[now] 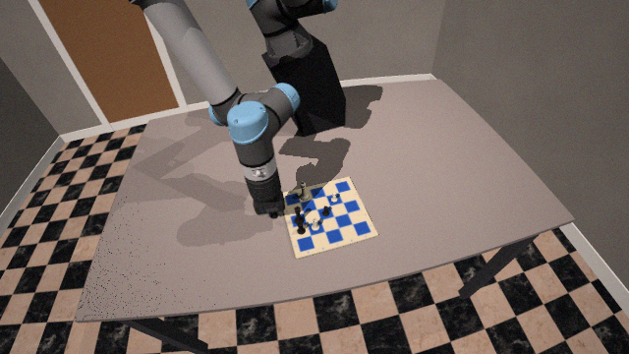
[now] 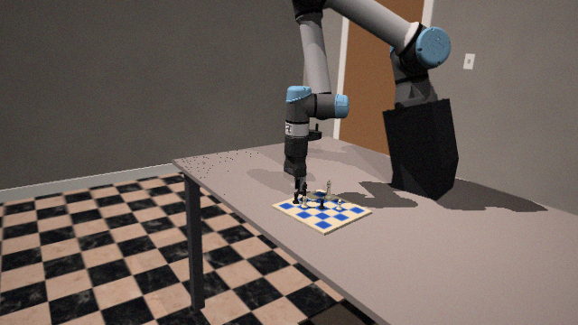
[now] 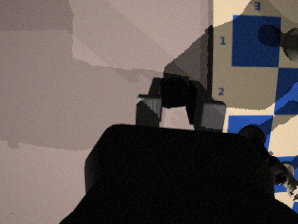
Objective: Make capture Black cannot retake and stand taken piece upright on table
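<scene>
Now: hand 7 cm to the right of the tall black piece, 2 cm short of it and 1 cm below it. From my hand the other things lie so: blue-and-cream chessboard 14 cm to the left, 3 cm below; then black pawn 14 cm to the left, 1 cm below; then tall white piece 8 cm to the left, 6 cm behind, 1 cm above.
</scene>
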